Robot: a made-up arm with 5 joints.
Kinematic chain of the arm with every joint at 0, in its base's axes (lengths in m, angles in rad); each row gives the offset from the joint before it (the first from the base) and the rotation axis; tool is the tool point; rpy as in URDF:
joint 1: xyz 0 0 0.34 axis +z
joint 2: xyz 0 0 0 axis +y
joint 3: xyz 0.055 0 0.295 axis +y
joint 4: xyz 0.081 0 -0.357 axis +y
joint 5: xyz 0.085 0 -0.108 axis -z
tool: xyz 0 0 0 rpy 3.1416 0 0
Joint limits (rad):
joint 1: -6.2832..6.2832
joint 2: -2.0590..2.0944
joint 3: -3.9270..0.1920
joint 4: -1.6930..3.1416
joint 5: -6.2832..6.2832
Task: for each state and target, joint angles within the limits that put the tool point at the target. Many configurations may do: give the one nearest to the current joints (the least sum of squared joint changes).
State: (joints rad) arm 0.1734 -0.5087 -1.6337 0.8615 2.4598
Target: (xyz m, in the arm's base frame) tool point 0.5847 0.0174 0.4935
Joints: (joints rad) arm 0.0298 0.1801 -1.3831 0.8685 2.4598
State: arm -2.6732 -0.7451 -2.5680 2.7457 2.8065
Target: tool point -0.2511 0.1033 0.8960
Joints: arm -3.5319 -0.0679 -2.4918 2.3209 2.8065
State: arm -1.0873 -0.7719 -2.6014 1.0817 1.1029
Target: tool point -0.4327 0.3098 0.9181
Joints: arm -0.6214 -1.0086 -2.7584 1.0178 1.1029
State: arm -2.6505 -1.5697 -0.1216 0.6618 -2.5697
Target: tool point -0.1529 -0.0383 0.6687
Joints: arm -2.8962 -1.4450 -0.4261 0.5622 -2.5697
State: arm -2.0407 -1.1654 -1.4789 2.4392 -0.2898
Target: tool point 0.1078 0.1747 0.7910
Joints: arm -2.1237 -1.3544 -1.7394 2.3840 -0.2898
